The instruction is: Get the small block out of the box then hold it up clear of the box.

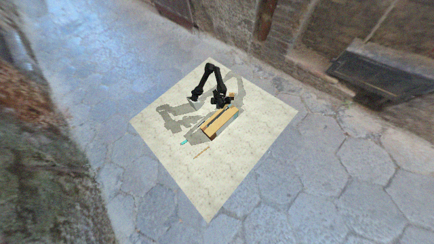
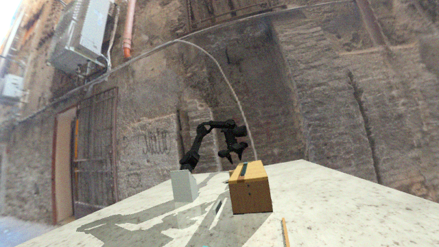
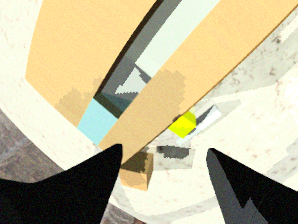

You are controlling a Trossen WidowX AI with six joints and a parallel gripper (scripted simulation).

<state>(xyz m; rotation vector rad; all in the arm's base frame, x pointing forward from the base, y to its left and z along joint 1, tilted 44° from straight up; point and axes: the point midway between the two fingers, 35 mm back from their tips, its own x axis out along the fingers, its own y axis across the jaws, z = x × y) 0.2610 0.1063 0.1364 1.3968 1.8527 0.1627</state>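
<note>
Now: the yellow block 4 cm behind my gripper tip, 3 cm to the left of it and 13 cm below it. The rest, counted from my gripper tip: thin stick: 20 cm ahead, 45 cm to the right, 14 cm below; then brown block: 7 cm behind, 18 cm to the left, 12 cm below; then clear-fronted box: 5 cm ahead, 12 cm to the right, 8 cm below.
</note>
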